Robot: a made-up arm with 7 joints. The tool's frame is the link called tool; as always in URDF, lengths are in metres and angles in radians. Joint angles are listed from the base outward.
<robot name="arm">
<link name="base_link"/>
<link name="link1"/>
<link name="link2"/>
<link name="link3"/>
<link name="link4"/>
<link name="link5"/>
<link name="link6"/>
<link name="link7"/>
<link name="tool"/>
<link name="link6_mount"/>
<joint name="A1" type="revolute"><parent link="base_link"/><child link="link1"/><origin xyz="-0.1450 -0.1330 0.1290" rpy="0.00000 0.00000 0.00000"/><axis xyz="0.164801 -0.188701 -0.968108"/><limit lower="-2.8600" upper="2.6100"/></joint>
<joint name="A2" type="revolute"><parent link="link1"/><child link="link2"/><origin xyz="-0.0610 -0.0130 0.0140" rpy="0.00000 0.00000 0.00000"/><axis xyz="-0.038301 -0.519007 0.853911"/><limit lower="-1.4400" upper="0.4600"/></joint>
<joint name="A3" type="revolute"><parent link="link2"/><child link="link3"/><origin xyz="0.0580 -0.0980 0.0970" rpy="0.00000 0.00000 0.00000"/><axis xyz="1 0 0"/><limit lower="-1.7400" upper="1.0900"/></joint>
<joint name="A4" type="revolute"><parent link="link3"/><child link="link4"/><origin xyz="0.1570 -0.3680 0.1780" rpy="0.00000 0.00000 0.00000"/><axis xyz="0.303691 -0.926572 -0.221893"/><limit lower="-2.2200" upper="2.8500"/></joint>
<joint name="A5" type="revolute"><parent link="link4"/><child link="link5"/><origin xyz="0.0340 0.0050 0.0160" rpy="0.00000 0.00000 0.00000"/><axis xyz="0 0 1"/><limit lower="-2.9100" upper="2.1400"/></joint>
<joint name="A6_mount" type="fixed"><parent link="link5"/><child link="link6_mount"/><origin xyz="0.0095 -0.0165 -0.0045" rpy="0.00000 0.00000 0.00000"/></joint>
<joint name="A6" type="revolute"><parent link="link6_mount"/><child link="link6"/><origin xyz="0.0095 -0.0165 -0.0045" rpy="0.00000 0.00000 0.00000"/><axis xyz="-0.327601 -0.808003 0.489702"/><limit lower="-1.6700" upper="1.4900"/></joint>
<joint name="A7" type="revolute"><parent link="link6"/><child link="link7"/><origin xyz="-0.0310 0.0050 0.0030" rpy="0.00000 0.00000 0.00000"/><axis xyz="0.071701 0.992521 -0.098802"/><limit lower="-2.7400" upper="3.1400"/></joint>
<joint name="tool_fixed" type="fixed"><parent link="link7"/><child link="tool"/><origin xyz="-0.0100 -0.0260 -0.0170" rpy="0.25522 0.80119 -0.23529"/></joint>
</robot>
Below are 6 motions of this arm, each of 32 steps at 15 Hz.
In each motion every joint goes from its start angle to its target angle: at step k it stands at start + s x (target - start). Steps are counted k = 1, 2, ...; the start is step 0. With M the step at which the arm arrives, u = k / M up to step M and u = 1 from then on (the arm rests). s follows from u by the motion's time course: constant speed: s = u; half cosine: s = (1 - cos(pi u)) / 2; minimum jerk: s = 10 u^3 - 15 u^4 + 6 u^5.
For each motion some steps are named. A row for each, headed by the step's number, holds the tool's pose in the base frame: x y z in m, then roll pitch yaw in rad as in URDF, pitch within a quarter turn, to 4 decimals.
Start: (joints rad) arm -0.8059 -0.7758 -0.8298 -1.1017 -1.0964 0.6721 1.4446
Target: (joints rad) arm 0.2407 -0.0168 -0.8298 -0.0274 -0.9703 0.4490 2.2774
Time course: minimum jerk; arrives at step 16
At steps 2, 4, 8, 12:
2: 0.2448 -0.2193 0.5544 -0.7027 -0.8048 -2.7059
4: 0.2226 -0.2467 0.5650 -0.7149 -0.6384 -2.7439
8: 0.0984 -0.3455 0.6062 -0.8809 0.0960 -2.9873
12: -0.0542 -0.3930 0.6363 -1.3565 0.6915 2.8332

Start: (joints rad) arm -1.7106 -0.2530 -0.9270 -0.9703 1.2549 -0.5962 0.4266
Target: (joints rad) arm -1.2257 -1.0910 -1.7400 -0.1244 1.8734 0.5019 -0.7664
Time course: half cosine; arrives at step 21
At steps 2, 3, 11, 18, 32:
2: 0.1278 0.2785 0.4721 -2.9626 -0.4426 -0.8282
3: 0.1304 0.2755 0.4713 -2.9683 -0.3918 -0.8575
11: 0.1871 0.2239 0.3888 3.0026 0.3868 -1.5367
18: 0.2475 0.1384 0.2423 2.3933 0.5455 -2.6521
32: 0.2532 0.1234 0.2226 2.3346 0.5193 -2.8012

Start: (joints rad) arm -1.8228 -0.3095 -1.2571 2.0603 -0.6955 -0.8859 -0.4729
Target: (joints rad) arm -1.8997 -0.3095 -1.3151 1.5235 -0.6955 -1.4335 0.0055
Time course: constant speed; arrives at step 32
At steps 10, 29, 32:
10: -0.0781 0.2523 0.4858 1.0649 0.4081 1.6407
29: -0.1179 0.2466 0.4985 1.1746 1.0718 1.7461
32: -0.1248 0.2466 0.5009 1.2388 1.1695 1.7929

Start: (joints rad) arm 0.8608 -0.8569 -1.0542 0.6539 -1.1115 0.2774 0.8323
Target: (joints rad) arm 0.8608 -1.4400 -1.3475 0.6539 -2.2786 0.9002 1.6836
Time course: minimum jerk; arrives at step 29
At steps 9, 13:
9: -0.3431 -0.4973 0.4426 -0.1221 0.6256 -3.0893
13: -0.3327 -0.5059 0.4075 -0.0961 0.6025 2.9191

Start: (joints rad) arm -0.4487 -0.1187 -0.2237 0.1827 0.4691 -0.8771 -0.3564
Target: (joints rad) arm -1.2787 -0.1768 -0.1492 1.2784 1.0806 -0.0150 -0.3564
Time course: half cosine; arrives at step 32
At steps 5, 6, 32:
5: 0.2477 -0.4603 0.5120 -0.0901 1.0406 -0.0792
6: 0.2562 -0.4526 0.5108 -0.0486 1.0132 0.0044
32: 0.4353 -0.0634 0.4558 -0.1522 -0.2386 1.7445

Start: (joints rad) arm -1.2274 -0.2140 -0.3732 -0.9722 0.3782 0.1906 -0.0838
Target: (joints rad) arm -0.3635 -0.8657 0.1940 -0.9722 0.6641 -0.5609 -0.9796
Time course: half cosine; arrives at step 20
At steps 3, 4, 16, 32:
3: 0.4002 -0.1257 0.4557 -2.5453 1.0727 -1.3372
4: 0.4023 -0.1612 0.4509 -2.5632 1.0919 -1.4282
16: -0.0037 -0.7213 0.3112 2.5871 1.3345 2.3042
32: -0.0910 -0.7410 0.2877 2.3965 1.3156 1.9501

